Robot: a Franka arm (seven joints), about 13 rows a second.
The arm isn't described. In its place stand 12 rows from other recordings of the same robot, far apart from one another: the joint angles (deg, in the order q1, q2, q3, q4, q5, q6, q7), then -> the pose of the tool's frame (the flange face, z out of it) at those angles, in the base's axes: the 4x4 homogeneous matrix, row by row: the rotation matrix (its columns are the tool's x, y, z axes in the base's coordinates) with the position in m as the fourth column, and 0 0 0 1 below.
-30.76 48.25 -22.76 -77.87 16.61 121.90 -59.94 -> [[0.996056, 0.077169, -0.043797, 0.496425], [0.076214, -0.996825, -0.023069, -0.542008], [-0.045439, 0.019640, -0.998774, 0.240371], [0, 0, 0, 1]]
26.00 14.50 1.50 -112.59 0.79 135.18 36.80 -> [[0.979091, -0.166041, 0.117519, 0.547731], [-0.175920, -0.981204, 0.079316, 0.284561], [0.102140, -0.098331, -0.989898, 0.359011], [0, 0, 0, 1]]
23.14 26.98 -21.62 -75.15 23.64 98.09 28.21 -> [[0.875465, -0.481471, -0.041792, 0.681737], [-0.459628, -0.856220, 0.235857, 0.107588], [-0.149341, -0.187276, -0.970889, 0.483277], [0, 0, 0, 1]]
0.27 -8.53 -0.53 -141.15 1.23 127.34 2.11 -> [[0.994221, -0.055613, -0.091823, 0.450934], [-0.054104, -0.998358, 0.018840, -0.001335], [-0.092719, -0.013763, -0.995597, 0.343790], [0, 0, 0, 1]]
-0.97 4.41 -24.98 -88.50 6.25 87.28 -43.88 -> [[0.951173, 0.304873, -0.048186, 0.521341], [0.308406, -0.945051, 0.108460, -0.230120], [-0.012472, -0.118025, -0.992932, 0.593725], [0, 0, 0, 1]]
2.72 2.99 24.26 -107.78 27.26 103.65 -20.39 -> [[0.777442, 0.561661, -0.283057, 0.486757], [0.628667, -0.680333, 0.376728, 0.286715], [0.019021, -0.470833, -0.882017, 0.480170], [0, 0, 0, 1]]
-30.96 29.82 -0.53 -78.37 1.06 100.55 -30.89 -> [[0.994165, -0.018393, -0.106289, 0.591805], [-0.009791, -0.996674, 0.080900, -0.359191], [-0.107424, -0.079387, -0.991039, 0.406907], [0, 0, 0, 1]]
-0.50 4.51 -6.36 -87.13 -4.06 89.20 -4.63 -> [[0.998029, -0.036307, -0.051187, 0.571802], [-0.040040, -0.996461, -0.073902, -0.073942], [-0.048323, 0.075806, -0.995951, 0.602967], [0, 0, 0, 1]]
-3.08 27.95 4.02 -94.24 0.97 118.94 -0.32 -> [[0.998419, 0.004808, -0.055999, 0.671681], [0.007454, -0.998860, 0.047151, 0.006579], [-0.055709, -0.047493, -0.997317, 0.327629], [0, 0, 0, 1]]
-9.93 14.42 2.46 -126.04 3.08 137.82 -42.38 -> [[0.843153, 0.536290, -0.038560, 0.545059], [0.537656, -0.841543, 0.052264, -0.071115], [-0.004421, -0.064799, -0.997889, 0.264084], [0, 0, 0, 1]]
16.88 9.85 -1.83 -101.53 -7.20 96.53 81.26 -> [[0.439764, -0.873005, -0.210878, 0.563886], [-0.894395, -0.404355, -0.191193, 0.140021], [0.081643, 0.272688, -0.958632, 0.441905], [0, 0, 0, 1]]
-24.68 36.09 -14.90 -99.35 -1.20 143.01 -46.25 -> [[0.981886, 0.188286, 0.021155, 0.539236], [0.188316, -0.957496, -0.218493, -0.420941], [-0.020883, 0.218519, -0.975609, 0.241675], [0, 0, 0, 1]]
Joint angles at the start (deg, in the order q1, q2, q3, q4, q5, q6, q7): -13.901 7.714 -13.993 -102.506 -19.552 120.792 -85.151
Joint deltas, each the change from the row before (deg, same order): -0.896 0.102 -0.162 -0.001 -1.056 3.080 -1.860; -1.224 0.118 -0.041 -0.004 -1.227 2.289 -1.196; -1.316 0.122 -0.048 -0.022 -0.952 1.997 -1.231; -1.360 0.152 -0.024 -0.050 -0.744 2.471 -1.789; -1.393 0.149 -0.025 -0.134 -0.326 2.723 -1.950; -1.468 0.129 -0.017 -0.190 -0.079 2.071 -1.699; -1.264 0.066 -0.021 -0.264 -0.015 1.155 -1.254; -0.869 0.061 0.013 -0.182 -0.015 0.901 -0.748; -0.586 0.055 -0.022 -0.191 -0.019 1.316 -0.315; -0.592 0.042 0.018 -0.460 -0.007 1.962 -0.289; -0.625 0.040 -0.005 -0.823 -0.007 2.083 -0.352
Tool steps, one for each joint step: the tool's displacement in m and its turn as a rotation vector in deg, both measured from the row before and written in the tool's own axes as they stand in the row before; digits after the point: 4 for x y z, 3 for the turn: -0.0106 0.0044 -0.0003 -2.683 -0.924 -1.495; -0.0129 0.0019 0.0020 -1.760 -1.209 -0.804; -0.0136 0.0004 0.0031 -1.359 -1.060 -0.649; -0.0133 0.0004 0.0030 -1.727 -0.943 -1.127; -0.0131 -0.0004 0.0033 -1.861 -0.701 -1.049; -0.0135 -0.0029 0.0047 -1.133 -0.568 -0.602; -0.0113 -0.0046 0.0051 -0.288 -0.409 -0.286; -0.0074 -0.0031 0.0034 -0.296 -0.293 -0.117; -0.0050 -0.0013 0.0019 -0.814 -0.281 0.101; -0.0037 -0.0014 0.0023 -1.247 -0.240 0.042; -0.0027 -0.0034 0.0045 -1.029 -0.133 -0.067
